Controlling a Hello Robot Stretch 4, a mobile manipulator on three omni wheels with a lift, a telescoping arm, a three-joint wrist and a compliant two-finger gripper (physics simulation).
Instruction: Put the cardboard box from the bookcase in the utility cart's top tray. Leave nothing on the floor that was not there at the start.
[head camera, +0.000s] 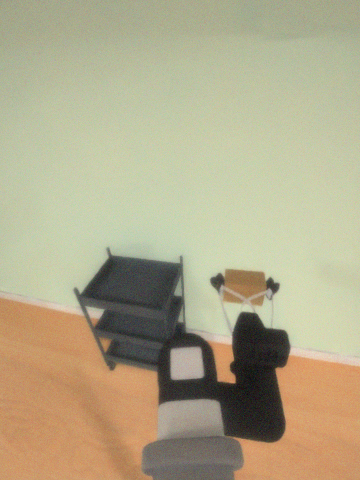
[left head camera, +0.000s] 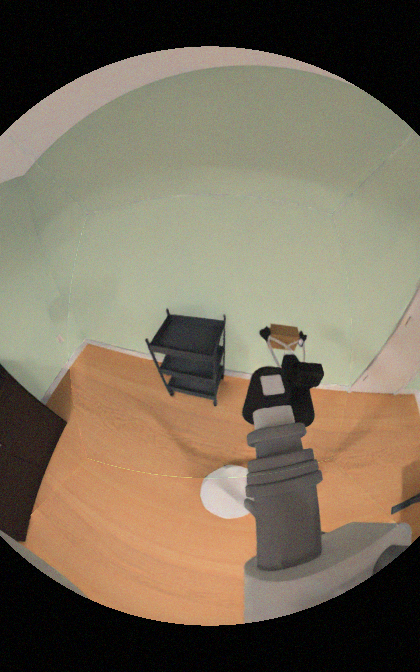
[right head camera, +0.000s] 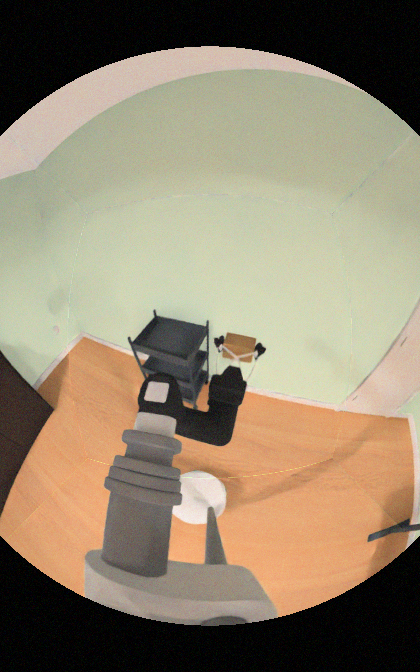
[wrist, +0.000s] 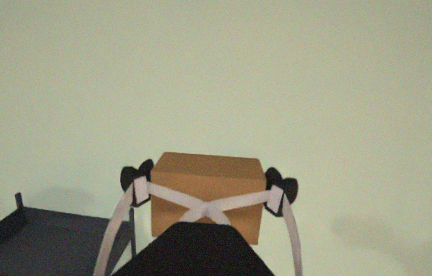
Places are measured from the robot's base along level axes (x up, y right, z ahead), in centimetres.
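Pixels of known places: gripper, fingertip midpoint: (head camera: 244, 278) (wrist: 210, 179).
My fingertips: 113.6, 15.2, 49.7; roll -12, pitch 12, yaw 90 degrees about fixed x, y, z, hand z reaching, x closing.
Behind a point stands the place of what it marks, as x, y, z.
The brown cardboard box (head camera: 244, 280) @(115.9, 14.2, 46.9) (left head camera: 284, 331) (right head camera: 240, 343) (wrist: 207, 185) @(115.1, 14.1, 45.4) is between the two black fingertips of my gripper (head camera: 245, 286) @(113.6, 15.2, 49.7) (left head camera: 284, 336) (right head camera: 240, 347) (wrist: 210, 179) @(113.6, 15.2, 49.7), which is shut on it and holds it in the air, roughly level. The dark grey utility cart (head camera: 125, 307) @(68.0, -26.4, 81.7) (left head camera: 182, 352) (right head camera: 162, 351) (wrist: 75, 216) @(69.5, -19.4, 113.7) stands against the wall, to the left of the box. Its top tray shows no objects in the head view. The box is beside the cart, not over the tray. The bookcase cannot be made out in these views.
A dark brown cabinet (left head camera: 25, 450) (right head camera: 20, 425) stands at the left. A white round disc (left head camera: 225, 492) (right head camera: 202, 497) lies low near my arm. The green wall (head camera: 180, 150) @(129.7, 3.0, 111.8) is behind the cart. A pale door (left head camera: 387, 350) (right head camera: 382, 375) and a dark table foot (left head camera: 406, 504) (right head camera: 390, 531) are at the right.
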